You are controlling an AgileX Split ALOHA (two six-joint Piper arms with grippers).
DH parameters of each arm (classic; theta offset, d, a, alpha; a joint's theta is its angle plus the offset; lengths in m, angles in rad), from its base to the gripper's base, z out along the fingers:
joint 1: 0 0.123 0 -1.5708
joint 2: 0.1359 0 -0.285 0
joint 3: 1.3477 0 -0.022 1.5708
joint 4: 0 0.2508 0 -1.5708
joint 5: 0 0 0.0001 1.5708
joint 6: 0 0.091 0 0
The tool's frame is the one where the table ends.
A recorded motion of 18 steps. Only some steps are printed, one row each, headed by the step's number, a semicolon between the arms.
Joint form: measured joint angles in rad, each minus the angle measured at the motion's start. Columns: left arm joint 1, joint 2, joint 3, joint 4, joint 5, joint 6; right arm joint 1, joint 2, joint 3, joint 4, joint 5, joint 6.
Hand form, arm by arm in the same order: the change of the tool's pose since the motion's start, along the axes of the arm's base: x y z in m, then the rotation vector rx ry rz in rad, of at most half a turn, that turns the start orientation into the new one. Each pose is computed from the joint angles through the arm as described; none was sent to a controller.
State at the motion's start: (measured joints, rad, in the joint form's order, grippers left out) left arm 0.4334 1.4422 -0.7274 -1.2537 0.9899 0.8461; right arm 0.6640 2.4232 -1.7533 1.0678 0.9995 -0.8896
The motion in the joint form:
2: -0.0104 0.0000 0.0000 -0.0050 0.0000 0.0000; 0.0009 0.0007 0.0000 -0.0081 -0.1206 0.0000
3: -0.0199 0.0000 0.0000 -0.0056 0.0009 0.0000; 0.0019 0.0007 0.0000 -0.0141 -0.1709 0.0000
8: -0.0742 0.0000 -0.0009 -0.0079 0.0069 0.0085; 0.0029 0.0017 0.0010 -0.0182 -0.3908 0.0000
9: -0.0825 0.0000 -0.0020 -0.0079 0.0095 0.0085; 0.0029 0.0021 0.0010 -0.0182 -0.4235 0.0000
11: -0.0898 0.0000 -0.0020 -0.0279 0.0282 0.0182; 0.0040 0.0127 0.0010 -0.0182 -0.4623 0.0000
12: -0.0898 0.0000 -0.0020 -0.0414 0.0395 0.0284; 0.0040 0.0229 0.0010 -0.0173 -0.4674 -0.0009
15: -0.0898 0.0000 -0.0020 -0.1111 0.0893 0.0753; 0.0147 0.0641 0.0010 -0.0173 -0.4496 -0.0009
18: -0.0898 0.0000 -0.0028 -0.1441 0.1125 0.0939; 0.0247 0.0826 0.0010 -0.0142 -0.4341 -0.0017
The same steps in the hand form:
2: 0.0006 -0.0026 0.0003 -0.0037 -0.0017 -0.0075; 0.0103 0.0011 -0.0030 -0.0153 -0.0855 -0.0827
3: 0.0009 -0.0051 0.0004 -0.0047 -0.0018 -0.0173; 0.0144 0.0014 -0.0040 -0.0228 -0.1230 -0.1149
8: 0.0022 -0.0193 0.0009 -0.0050 -0.0081 -0.0794; 0.0338 0.0005 -0.0060 -0.0430 -0.2737 -0.2714
9: 0.0024 -0.0215 0.0013 -0.0063 -0.0089 -0.0897; 0.0368 0.0001 -0.0061 -0.0457 -0.2958 -0.2952
11: 0.0025 -0.0248 0.0031 -0.0276 -0.0202 -0.1047; 0.0396 -0.0002 -0.0113 -0.0562 -0.3150 -0.3210
12: 0.0026 -0.0256 0.0043 -0.0389 -0.0305 -0.1107; 0.0398 -0.0005 -0.0165 -0.0636 -0.3117 -0.3233
15: 0.0034 -0.0290 0.0105 -0.0946 -0.0836 -0.1306; 0.0329 0.0025 -0.0375 -0.0908 -0.2718 -0.2948
18: 0.0040 -0.0303 0.0138 -0.1219 -0.1088 -0.1372; 0.0271 0.0058 -0.0468 -0.1002 -0.2475 -0.2731

